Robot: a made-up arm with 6 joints. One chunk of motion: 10 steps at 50 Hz.
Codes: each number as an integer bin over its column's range. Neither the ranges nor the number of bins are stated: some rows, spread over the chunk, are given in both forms.
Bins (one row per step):
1: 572 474 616 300 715 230
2: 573 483 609 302 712 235
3: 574 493 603 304 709 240
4: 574 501 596 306 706 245
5: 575 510 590 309 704 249
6: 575 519 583 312 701 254
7: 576 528 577 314 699 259
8: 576 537 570 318 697 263
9: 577 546 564 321 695 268
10: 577 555 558 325 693 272
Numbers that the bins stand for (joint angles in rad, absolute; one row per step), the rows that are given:
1: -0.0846 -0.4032 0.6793 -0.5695 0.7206 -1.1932
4: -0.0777 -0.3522 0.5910 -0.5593 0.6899 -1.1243
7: -0.0708 -0.3011 0.5071 -0.5457 0.6660 -1.0600
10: -0.0674 -0.2500 0.4232 -0.5269 0.6455 -1.0003
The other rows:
2: -0.0812 -0.3862 0.6484 -0.5661 0.7104 -1.1703
3: -0.0777 -0.3673 0.6219 -0.5627 0.7001 -1.1473
5: -0.0743 -0.3351 0.5645 -0.5542 0.6830 -1.1059
6: -0.0743 -0.3181 0.5336 -0.5491 0.6728 -1.0830
8: -0.0708 -0.2841 0.4762 -0.5389 0.6591 -1.0416
9: -0.0674 -0.2670 0.4497 -0.5338 0.6523 -1.0186

